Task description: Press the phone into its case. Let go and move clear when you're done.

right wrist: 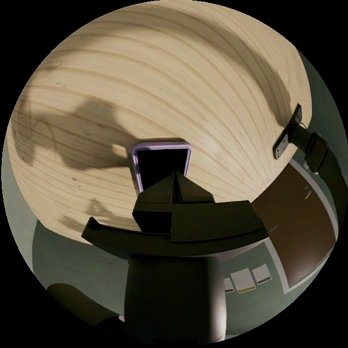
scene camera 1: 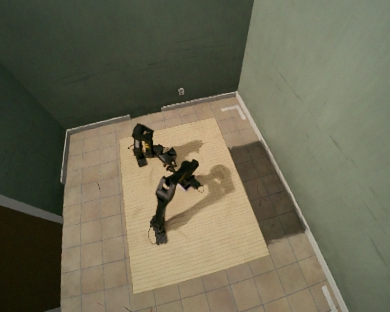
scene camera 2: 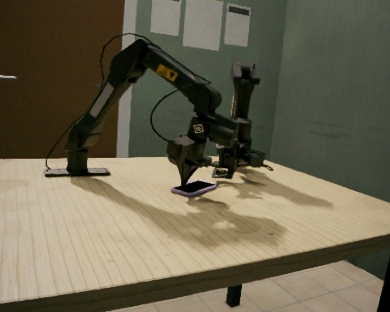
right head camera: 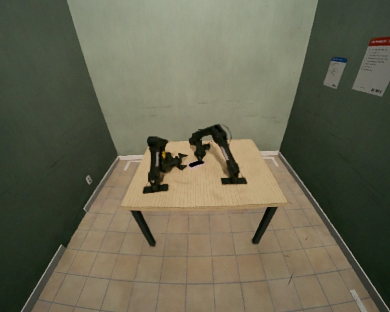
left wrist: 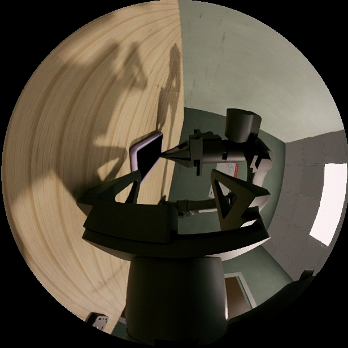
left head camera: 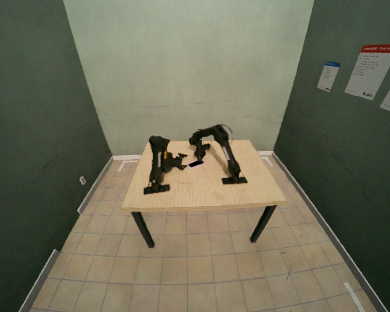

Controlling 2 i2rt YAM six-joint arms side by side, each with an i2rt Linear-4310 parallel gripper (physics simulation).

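The black phone (scene camera 2: 199, 187) (left wrist: 150, 155) (right wrist: 159, 161) lies face up within the lilac rim of its case (scene camera 2: 191, 194) (left wrist: 133, 159) (right wrist: 161, 144), flat on the table. Whether it sits fully down is too fine to tell. Phone and case also show small in both head views. My right gripper (scene camera 2: 183, 185) (left wrist: 160, 154) (right wrist: 175, 172) is shut and empty, pointing down with its tips at the phone's surface, near one end. My left gripper (left head camera: 185, 161) (right head camera: 185, 161) (left wrist: 175, 172) is open and empty, sideways beside the case, apart from it.
The wooden table (left head camera: 200, 192) (scene camera 1: 210, 250) (scene camera 2: 100, 250) carries both arm bases. The right arm arches over the phone from its base (left head camera: 234, 180) (scene camera 2: 77, 172). The left arm's base (left head camera: 157, 189) stands at the left in the head views. Walls surround the table.
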